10 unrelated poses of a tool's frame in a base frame.
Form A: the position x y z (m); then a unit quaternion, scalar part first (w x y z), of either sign.
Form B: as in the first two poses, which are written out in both.
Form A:
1: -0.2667 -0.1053 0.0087 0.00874 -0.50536 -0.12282 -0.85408
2: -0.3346 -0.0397 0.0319 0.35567 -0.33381 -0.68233 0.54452
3: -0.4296 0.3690 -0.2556 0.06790 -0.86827 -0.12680 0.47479
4: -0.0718 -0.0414 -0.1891 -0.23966 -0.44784 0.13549 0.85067
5: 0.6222 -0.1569 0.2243 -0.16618 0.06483 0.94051 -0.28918
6: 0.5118 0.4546 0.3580 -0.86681 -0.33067 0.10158 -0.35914
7: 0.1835 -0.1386 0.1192 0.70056 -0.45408 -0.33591 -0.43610
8: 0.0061 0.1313 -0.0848 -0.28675 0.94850 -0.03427 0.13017
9: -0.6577 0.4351 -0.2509 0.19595 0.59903 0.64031 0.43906
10: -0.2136 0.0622 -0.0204 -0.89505 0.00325 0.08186 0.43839
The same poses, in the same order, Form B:
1: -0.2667 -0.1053 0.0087 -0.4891 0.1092 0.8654 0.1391 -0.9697 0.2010
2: -0.3346 -0.0397 0.0319 -0.5241 0.8429 0.1218 0.0682 0.1841 -0.9805
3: -0.4296 0.3690 -0.2556 0.5170 0.2847 -0.8073 0.1557 -0.9586 -0.2383
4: -0.0718 -0.0414 -0.1891 -0.4840 -0.5291 -0.6970 0.2864 -0.8484 0.4452
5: 0.6222 -0.1569 0.2243 -0.9364 0.2181 0.2751 0.0258 0.8243 -0.5655
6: 0.5118 0.4546 0.3580 0.7214 0.5554 0.4136 -0.6898 0.5234 0.5003
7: 0.1835 -0.1386 0.1192 0.3940 -0.3060 0.8667 0.9161 0.2072 -0.3432
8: 0.0061 0.1313 -0.0848 0.9638 -0.1397 0.2273 0.0096 -0.8332 -0.5529
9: -0.6577 0.4351 -0.2509 -0.2055 0.9392 0.2751 0.5951 -0.1032 0.7970
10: -0.2136 0.0622 -0.0204 0.6022 -0.7842 0.1494 0.7853 0.6156 0.0660
